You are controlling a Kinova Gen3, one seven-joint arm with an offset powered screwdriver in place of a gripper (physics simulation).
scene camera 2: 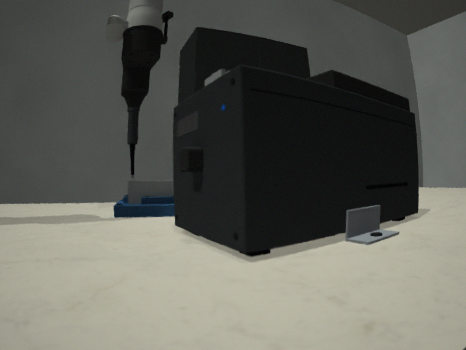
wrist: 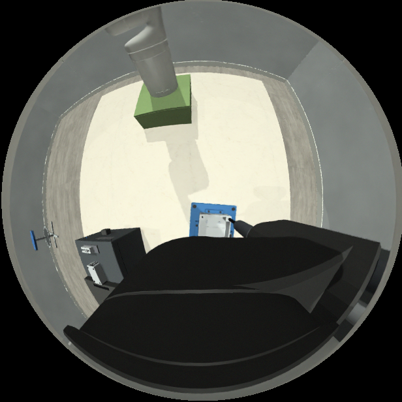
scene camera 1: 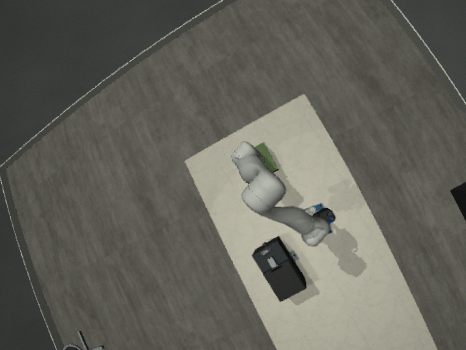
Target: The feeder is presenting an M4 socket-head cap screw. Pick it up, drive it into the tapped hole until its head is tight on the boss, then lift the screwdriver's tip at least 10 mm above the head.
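My screwdriver (scene camera 2: pixel 132 175) (wrist: pixel 230 219) points straight down, its bit tip at a corner of the light grey housing (scene camera 2: pixel 150 191) (wrist: pixel 215 229). In the second scene view a small light piece, the cap screw (scene camera 2: pixel 132 178), shows between the bit tip and the housing's top edge, in line with the bit. The screw's shank, the tapped hole and the seating of the head cannot be made out. The housing sits in the blue fixture (scene camera 2: pixel 150 210) (wrist: pixel 212 206) (scene camera 1: pixel 319 206). The black feeder (scene camera 1: pixel 287 275) (scene camera 2: pixel 320 150) (wrist: pixel 120 250) stands beside the fixture.
A green block (scene camera 1: pixel 268 159) (wrist: pixel 165 116) is under the arm's base. A small grey angle bracket (scene camera 2: pixel 363 222) stands at the feeder's foot. The feeder's tall body is close to the screwdriver's side in the second scene view. The arm hides much of the fixture from above.
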